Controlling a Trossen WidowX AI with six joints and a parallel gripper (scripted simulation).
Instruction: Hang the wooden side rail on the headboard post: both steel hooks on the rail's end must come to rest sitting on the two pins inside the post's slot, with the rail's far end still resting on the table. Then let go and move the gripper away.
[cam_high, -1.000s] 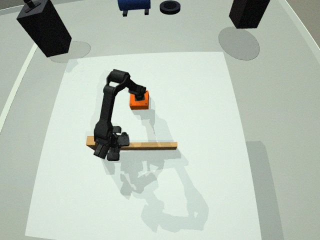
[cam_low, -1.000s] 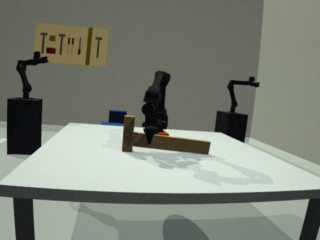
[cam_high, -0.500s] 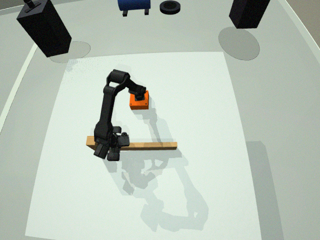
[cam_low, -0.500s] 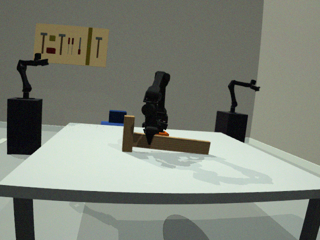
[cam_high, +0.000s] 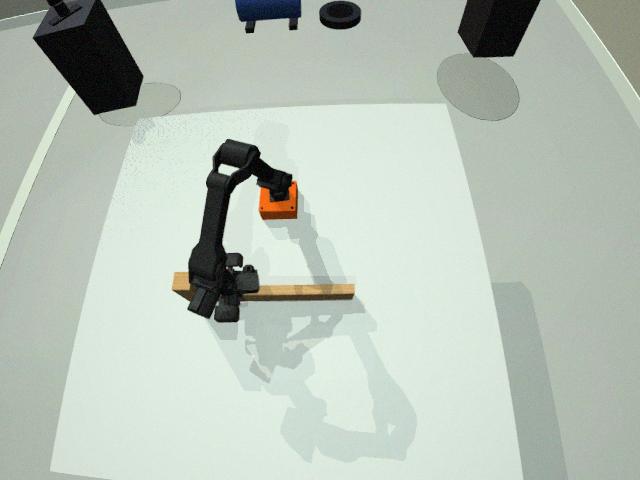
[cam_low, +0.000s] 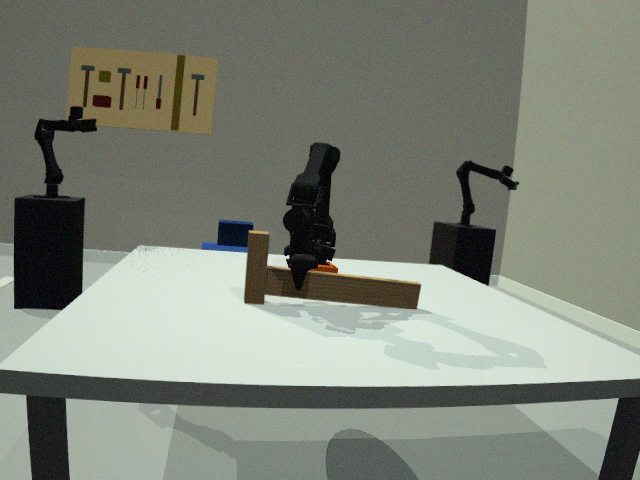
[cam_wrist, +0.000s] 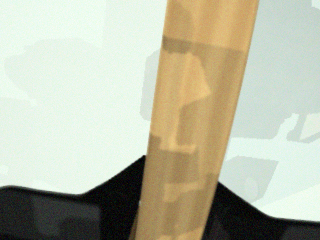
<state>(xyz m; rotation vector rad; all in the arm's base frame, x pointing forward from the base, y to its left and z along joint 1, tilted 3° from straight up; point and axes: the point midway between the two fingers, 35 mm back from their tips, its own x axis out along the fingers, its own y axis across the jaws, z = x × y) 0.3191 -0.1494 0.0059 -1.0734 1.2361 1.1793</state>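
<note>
Right now the headboard post is 1 cm behind my gripper tip, 11 cm to the right of it and 5 cm above it.
</note>
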